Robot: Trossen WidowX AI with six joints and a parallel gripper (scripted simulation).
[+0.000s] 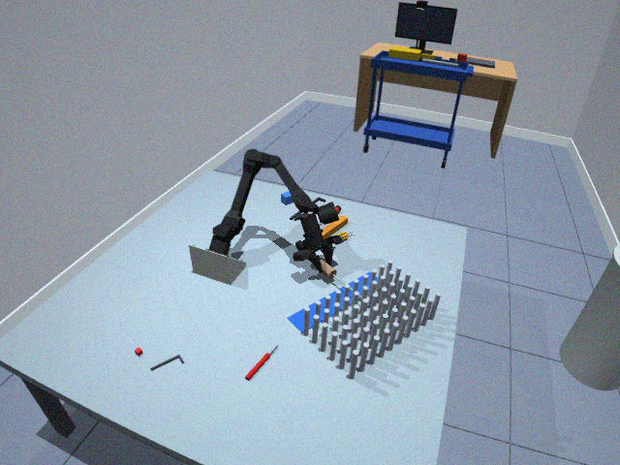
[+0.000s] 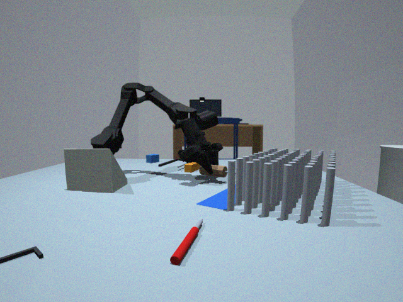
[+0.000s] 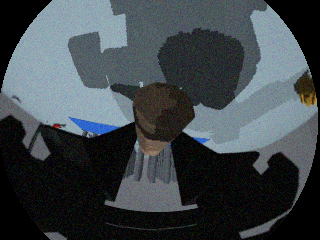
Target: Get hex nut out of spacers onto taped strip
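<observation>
Now: gripper tip 100 mm short of the blue taped strip, 80 mm to the left of it and 30 mm above it. From my gripper tip the other things lie so: orange block 110 mm behind, 250 mm to the left, 10 mm below; then red-handled screwdriver 30 mm ahead, 400 mm to the right, 20 mm below; then pick tool 90 mm ahead, 40 mm to the right.
</observation>
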